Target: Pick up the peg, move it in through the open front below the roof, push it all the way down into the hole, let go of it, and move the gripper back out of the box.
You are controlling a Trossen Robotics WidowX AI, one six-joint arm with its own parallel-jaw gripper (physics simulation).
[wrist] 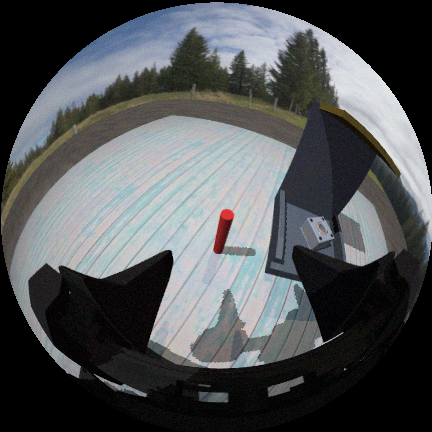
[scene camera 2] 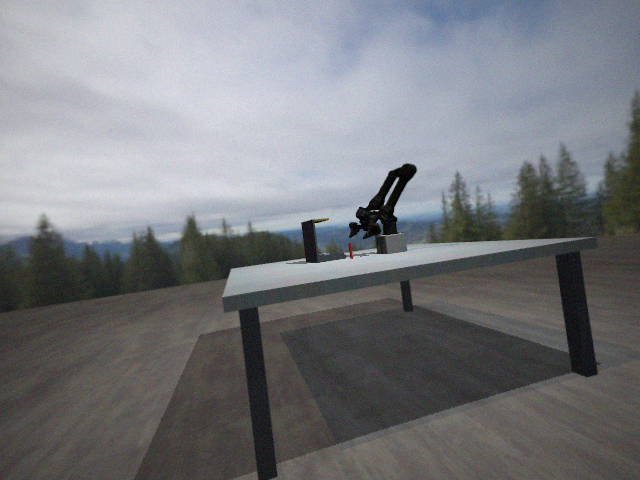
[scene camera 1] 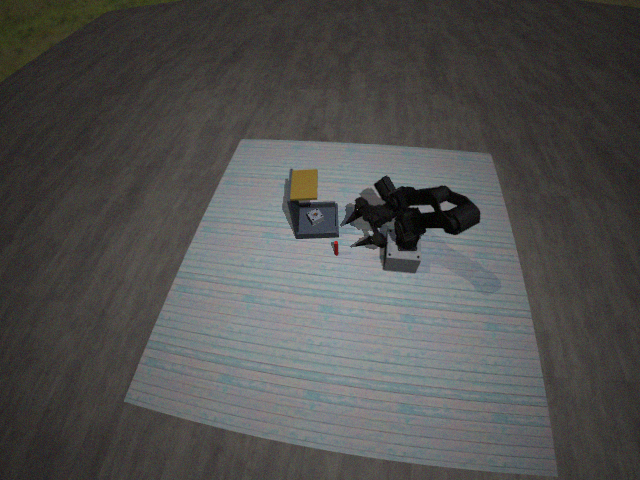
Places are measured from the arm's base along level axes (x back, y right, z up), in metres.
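Pixels of known places: gripper, fingertip midpoint: (wrist: 234,255) (scene camera 2: 356,237) (scene camera 1: 350,234); arm's base, origin of the base link: (scene camera 2: 390,234) (scene camera 1: 406,242).
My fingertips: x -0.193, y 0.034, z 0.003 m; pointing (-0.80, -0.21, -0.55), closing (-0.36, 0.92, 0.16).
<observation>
For each thing: its top centre in the pictures, then the offset to it from my fingertips. "spot": a spot on its surface instead. Level surfaces: height alone.
- red peg, middle of its top: (wrist: 226,213) (scene camera 1: 336,242) (scene camera 2: 349,243) dx -0.052, dy -0.019, dz -0.022 m
- box, middle of its top: (wrist: 375,140) (scene camera 1: 312,182) (scene camera 2: 320,219) dx -0.131, dy +0.133, dz +0.122 m
- yellow roof, surface spot: (wrist: 362,131) spot: dx -0.114, dy +0.096, dz +0.115 m
- light grey block, middle of its top: (wrist: 322,226) (scene camera 1: 314,214) dx -0.139, dy +0.142, dz -0.061 m
- table, its level: dz -0.102 m
The red peg (scene camera 1: 336,248) (scene camera 2: 351,251) (wrist: 223,232) stands upright on the table, outside the box and near its low rim. The box (scene camera 1: 317,236) (scene camera 2: 309,241) (wrist: 310,160) has a dark base with low rims, tall dark walls and a yellow roof (scene camera 1: 303,184) (scene camera 2: 321,220) (wrist: 362,131). A light grey block (scene camera 1: 315,215) (wrist: 316,234) with a round hole in its top sits on the box's base, turned at an angle. My gripper (scene camera 1: 346,236) (scene camera 2: 358,235) (wrist: 234,255) is open and empty, above the table on the arm-base side of the peg. In the wrist view the peg shows beyond the gap between the fingers.
The box stands close to the right finger in the wrist view, its tall walls and roof rising above the base. The arm's grey base block (scene camera 1: 401,262) (scene camera 2: 394,243) stands on the table (scene camera 1: 330,361) (scene camera 2: 289,279) behind the gripper. Arm shadows lie on the table.
</observation>
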